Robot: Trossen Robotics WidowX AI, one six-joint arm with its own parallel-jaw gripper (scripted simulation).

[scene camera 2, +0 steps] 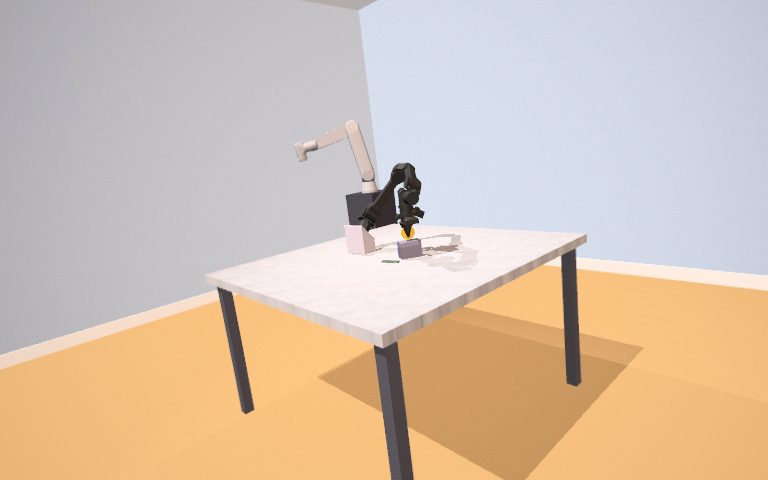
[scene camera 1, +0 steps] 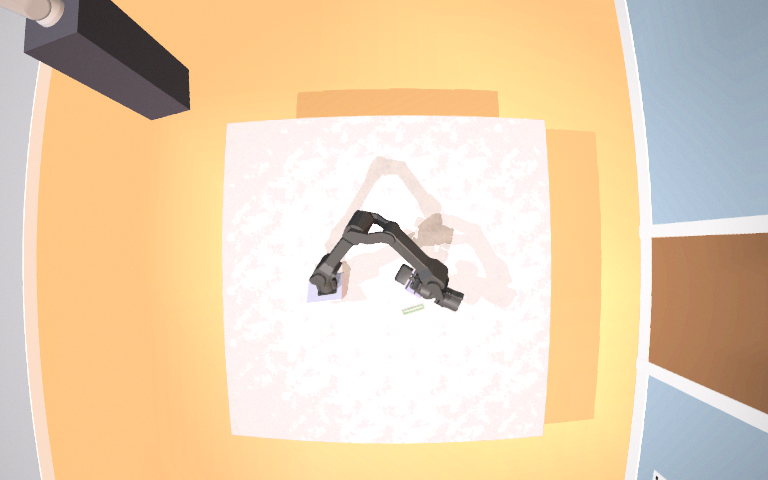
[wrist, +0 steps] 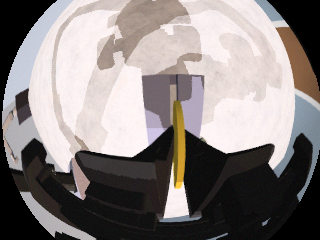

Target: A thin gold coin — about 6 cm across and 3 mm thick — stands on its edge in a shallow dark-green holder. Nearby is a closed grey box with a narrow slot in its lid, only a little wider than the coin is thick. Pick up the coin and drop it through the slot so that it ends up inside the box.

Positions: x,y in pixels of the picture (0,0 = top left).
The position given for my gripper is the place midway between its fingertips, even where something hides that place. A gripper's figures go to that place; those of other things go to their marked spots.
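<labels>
My gripper (wrist: 174,131) is 100 mm from the lens, and then there is a gold coin (wrist: 178,122), which is 50 mm from the lens.
</labels>
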